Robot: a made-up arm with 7 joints. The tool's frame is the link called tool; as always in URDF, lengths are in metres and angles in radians. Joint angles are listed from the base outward.
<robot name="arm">
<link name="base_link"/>
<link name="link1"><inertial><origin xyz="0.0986 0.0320 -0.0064"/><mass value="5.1"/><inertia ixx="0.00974" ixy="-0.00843" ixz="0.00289" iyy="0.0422" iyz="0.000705" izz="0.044"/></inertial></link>
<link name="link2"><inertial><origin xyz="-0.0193 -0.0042 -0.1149"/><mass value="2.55"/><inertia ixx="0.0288" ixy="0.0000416" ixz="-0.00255" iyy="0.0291" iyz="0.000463" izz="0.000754"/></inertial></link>
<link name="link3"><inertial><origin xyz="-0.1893 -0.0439 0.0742"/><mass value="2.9"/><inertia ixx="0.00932" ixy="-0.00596" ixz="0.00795" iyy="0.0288" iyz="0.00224" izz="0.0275"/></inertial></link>
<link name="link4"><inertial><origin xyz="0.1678 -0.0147 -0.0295"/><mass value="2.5"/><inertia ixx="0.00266" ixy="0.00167" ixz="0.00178" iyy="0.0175" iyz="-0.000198" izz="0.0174"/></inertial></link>
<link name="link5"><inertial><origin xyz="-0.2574 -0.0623 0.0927"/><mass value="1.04"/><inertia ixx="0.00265" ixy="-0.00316" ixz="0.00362" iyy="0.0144" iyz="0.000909" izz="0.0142"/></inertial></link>
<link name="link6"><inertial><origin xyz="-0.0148 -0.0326 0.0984"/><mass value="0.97"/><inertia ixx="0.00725" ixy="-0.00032" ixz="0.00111" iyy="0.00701" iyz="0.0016" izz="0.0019"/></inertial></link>
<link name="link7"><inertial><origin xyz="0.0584 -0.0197 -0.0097"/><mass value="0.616"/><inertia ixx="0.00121" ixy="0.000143" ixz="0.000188" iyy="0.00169" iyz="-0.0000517" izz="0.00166"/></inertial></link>
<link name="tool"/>
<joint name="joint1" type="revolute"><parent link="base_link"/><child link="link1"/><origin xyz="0.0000 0.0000 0.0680" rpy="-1.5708 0.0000 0.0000"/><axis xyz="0 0 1"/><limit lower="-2.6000" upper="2.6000"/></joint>
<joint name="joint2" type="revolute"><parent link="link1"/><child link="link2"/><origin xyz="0.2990 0.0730 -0.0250" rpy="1.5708 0.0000 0.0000"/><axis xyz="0 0 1"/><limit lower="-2.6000" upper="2.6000"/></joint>
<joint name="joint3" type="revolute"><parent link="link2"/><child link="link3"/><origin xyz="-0.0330 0.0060 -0.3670" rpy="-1.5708 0.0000 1.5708"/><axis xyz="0 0 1"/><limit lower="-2.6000" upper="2.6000"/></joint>
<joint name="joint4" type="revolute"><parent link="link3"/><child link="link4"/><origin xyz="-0.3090 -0.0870 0.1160" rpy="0.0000 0.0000 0.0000"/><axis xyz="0 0 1"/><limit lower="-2.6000" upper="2.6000"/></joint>
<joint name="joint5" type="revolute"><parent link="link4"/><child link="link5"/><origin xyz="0.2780 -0.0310 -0.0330" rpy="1.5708 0.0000 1.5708"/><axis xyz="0 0 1"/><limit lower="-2.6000" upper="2.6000"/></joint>
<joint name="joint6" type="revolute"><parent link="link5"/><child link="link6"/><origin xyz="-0.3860 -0.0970 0.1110" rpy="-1.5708 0.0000 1.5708"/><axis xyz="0 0 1"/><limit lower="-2.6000" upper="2.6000"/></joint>
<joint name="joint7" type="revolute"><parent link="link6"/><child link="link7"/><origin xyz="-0.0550 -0.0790 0.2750" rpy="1.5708 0.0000 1.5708"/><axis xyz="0 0 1"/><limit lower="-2.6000" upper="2.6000"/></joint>
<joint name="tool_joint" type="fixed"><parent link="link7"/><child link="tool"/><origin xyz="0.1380 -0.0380 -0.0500" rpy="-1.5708 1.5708 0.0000"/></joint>
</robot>
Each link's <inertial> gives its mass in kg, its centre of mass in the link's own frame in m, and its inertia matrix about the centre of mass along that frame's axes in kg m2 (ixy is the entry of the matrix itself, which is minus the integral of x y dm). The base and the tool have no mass. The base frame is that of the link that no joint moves.
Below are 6 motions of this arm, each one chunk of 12 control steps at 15 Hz.
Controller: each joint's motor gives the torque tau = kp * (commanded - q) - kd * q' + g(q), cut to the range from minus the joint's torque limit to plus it. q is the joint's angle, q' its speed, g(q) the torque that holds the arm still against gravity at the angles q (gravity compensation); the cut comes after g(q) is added. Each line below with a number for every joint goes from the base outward.
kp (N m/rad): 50 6.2 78 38 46 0.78 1
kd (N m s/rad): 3 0.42 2.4 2.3 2.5 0.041 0.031
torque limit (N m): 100 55 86 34 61 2.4 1
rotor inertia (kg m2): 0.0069 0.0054 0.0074 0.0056 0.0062 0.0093 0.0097
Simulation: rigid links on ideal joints. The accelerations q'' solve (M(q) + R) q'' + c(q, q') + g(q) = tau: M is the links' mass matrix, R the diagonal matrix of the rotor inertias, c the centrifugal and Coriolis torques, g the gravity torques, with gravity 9.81 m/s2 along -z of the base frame. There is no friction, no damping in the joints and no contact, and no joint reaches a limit. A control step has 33 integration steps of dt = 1/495 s. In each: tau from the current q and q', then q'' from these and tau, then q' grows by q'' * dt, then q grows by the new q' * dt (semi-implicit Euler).
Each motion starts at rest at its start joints. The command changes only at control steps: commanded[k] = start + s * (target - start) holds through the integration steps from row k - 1 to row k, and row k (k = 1, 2, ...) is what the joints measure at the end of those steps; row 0 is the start. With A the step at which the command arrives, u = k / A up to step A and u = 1 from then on. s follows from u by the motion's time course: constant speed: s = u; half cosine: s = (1 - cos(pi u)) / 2; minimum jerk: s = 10 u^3 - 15 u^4 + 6 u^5; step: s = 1 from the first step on.
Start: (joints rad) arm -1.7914 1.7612 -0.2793 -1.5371 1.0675 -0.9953 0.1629
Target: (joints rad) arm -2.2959 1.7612 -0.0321 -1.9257 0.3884 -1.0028 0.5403
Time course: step
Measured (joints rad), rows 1 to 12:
1: -1.7494 1.8353 -0.1022 -1.6767 0.8531 -0.9943 0.1329
2: -1.7568 1.9689 0.0191 -1.7842 0.5113 -0.9937 0.2053
3: -1.8490 2.0326 -0.0218 -1.8374 0.3549 -0.9972 0.4065
4: -1.9809 2.0367 -0.1125 -1.9209 0.3494 -1.0035 0.6407
5: -2.1143 2.0354 -0.1849 -2.0396 0.3657 -1.0186 0.8450
6: -2.2272 2.0445 -0.2246 -2.1414 0.3504 -1.0634 0.9724
7: -2.3075 2.0536 -0.2285 -2.1949 0.3177 -1.1572 0.9863
8: -2.3538 2.0491 -0.2023 -2.1931 0.2968 -1.2937 0.8884
9: -2.3736 2.0269 -0.1563 -2.1437 0.3005 -1.4262 0.7302
10: -2.3784 1.9899 -0.0993 -2.0650 0.3224 -1.4889 0.5808
11: -2.3797 1.9422 -0.0389 -1.9781 0.3510 -1.4378 0.4845
12: -2.3861 1.8861 0.0171 -1.8988 0.3793 -1.2701 0.4477

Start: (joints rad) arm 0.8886 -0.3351 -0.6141 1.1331 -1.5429 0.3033 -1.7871
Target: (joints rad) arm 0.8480 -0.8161 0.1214 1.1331 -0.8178 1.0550 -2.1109
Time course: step
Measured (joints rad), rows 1 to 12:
1: 0.9154 -0.3044 -0.2867 1.2288 -1.1618 0.5314 -1.8926
2: 0.9976 -0.2230 0.1967 1.1439 -0.7537 0.6993 -2.0427
3: 0.9676 -0.3489 0.3528 1.1340 -0.7902 0.7666 -2.0763
4: 0.8960 -0.5333 0.2672 1.2425 -0.8964 0.9765 -2.1117
5: 0.8611 -0.6338 0.1574 1.3222 -0.8838 1.1993 -2.1780
6: 0.8523 -0.6880 0.0966 1.3183 -0.8381 1.2685 -2.2378
7: 0.8526 -0.7373 0.0905 1.2482 -0.8135 1.1943 -2.2623
8: 0.8541 -0.7972 0.1093 1.1568 -0.8144 1.0675 -2.2521
9: 0.8532 -0.8659 0.1188 1.0826 -0.8221 0.9632 -2.2231
10: 0.8476 -0.9370 0.1091 1.0414 -0.8206 0.9082 -2.1899
11: 0.8366 -1.0052 0.0939 1.0295 -0.8079 0.8895 -2.1580
12: 0.8208 -1.0689 0.0887 1.0359 -0.7925 0.8804 -2.1271

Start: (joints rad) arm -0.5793 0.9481 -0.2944 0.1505 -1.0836 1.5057 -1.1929
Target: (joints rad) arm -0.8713 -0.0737 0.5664 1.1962 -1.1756 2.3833 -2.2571
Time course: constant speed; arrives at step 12
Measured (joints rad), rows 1 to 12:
1: -0.5702 0.9756 -0.2548 0.1625 -1.0722 1.5120 -1.1984
2: -0.5608 1.0205 -0.1856 0.1975 -1.0485 1.5350 -1.2150
3: -0.5649 1.0490 -0.1201 0.2517 -1.0307 1.5815 -1.2466
4: -0.5840 1.0468 -0.0565 0.3198 -1.0324 1.6597 -1.3032
5: -0.6151 1.0091 0.0183 0.4020 -1.0536 1.7759 -1.4008
6: -0.6557 0.9282 0.1057 0.5047 -1.0900 1.9221 -1.5556
7: -0.7032 0.7974 0.1974 0.6366 -1.1345 2.0667 -1.7704
8: -0.7544 0.6190 0.2835 0.8004 -1.1740 2.1561 -2.0175
9: -0.8071 0.4143 0.3582 0.9765 -1.1908 2.1381 -2.2440
10: -0.8568 0.2216 0.4280 1.1193 -1.1795 2.0055 -2.4068
11: -0.8983 0.0624 0.5008 1.1976 -1.1598 1.8112 -2.4906
12: -0.9311 -0.0747 0.5723 1.2318 -1.1496 1.6318 -2.5003

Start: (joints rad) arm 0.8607 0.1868 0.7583 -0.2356 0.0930 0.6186 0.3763
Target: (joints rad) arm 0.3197 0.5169 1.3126 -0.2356 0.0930 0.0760 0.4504
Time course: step
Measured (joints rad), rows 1 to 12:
1: 0.8186 0.2882 0.9032 -0.3513 0.1865 0.4525 0.3298
2: 0.6619 0.2987 1.1296 -0.4597 0.1589 0.0585 0.2767
3: 0.4442 0.2752 1.3300 -0.5097 0.0516 -0.3362 0.3729
4: 0.2421 0.2837 1.4372 -0.4863 -0.0336 -0.5591 0.6568
5: 0.1068 0.3390 1.4393 -0.3870 -0.0423 -0.5526 0.9809
6: 0.0542 0.4276 1.3764 -0.2537 0.0252 -0.3238 1.1645
7: 0.0680 0.5101 1.3043 -0.1337 0.1107 0.0209 1.1261
8: 0.1143 0.5620 1.2743 -0.0604 0.1582 0.3153 0.8678
9: 0.1715 0.5846 1.2984 -0.0434 0.1581 0.4682 0.4752
10: 0.2344 0.5873 1.3478 -0.0630 0.1298 0.4898 0.0915
11: 0.3016 0.5839 1.3898 -0.0918 0.0983 0.4398 -0.1581
12: 0.3668 0.5862 1.4089 -0.1158 0.0789 0.3769 -0.2116

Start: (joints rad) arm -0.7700 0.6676 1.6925 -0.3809 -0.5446 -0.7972 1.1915
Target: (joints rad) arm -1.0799 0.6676 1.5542 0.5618 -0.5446 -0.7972 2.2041
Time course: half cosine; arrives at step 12
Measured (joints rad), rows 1 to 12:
1: -0.7690 0.6659 1.6897 -0.3766 -0.5458 -0.7986 1.1952
2: -0.7656 0.6610 1.6791 -0.3593 -0.5481 -0.8067 1.2131
3: -0.7613 0.6538 1.6581 -0.3234 -0.5487 -0.8304 1.2588
4: -0.7598 0.6459 1.6288 -0.2683 -0.5471 -0.8788 1.3421
5: -0.7653 0.6380 1.5959 -0.1963 -0.5446 -0.9569 1.4651
6: -0.7809 0.6306 1.5654 -0.1096 -0.5431 -1.0616 1.6208
7: -0.8074 0.6238 1.5431 -0.0096 -0.5438 -1.1787 1.7947
8: -0.8431 0.6172 1.5330 0.1024 -0.5466 -1.2815 1.9668
9: -0.8855 0.6112 1.5368 0.2237 -0.5502 -1.3346 2.1141
10: -0.9320 0.6077 1.5525 0.3484 -0.5518 -1.2996 2.2164
11: -0.9814 0.6118 1.5743 0.4665 -0.5481 -1.1440 2.2689
12: -1.0344 0.6298 1.5959 0.5648 -0.5377 -0.8591 2.2913

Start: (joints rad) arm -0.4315 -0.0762 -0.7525 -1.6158 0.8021 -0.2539 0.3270
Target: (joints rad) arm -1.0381 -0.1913 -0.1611 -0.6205 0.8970 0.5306 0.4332
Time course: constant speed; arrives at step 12
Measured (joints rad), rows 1 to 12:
1: -0.4306 -0.0728 -0.7535 -1.5995 0.7924 -0.2562 0.3311
2: -0.4304 -0.0691 -0.7478 -1.5707 0.7785 -0.2614 0.3485
3: -0.4337 -0.0694 -0.7303 -1.5335 0.7673 -0.2678 0.3827
4: -0.4440 -0.0768 -0.7000 -1.4855 0.7615 -0.2709 0.4296
5: -0.4654 -0.0938 -0.6573 -1.4247 0.7618 -0.2630 0.4809
6: -0.5022 -0.1209 -0.6023 -1.3505 0.7676 -0.2333 0.5286
7: -0.5582 -0.1565 -0.5357 -1.2631 0.7776 -0.1692 0.5688
8: -0.6359 -0.1968 -0.4588 -1.1628 0.7907 -0.0597 0.6027
9: -0.7354 -0.2360 -0.3738 -1.0497 0.8060 0.1004 0.6346
10: -0.8540 -0.2665 -0.2843 -0.9245 0.8220 0.3059 0.6676
11: -0.9851 -0.2788 -0.1937 -0.7910 0.8361 0.5371 0.7013
12: -1.1180 -0.2601 -0.1070 -0.6588 0.8465 0.7612 0.7326

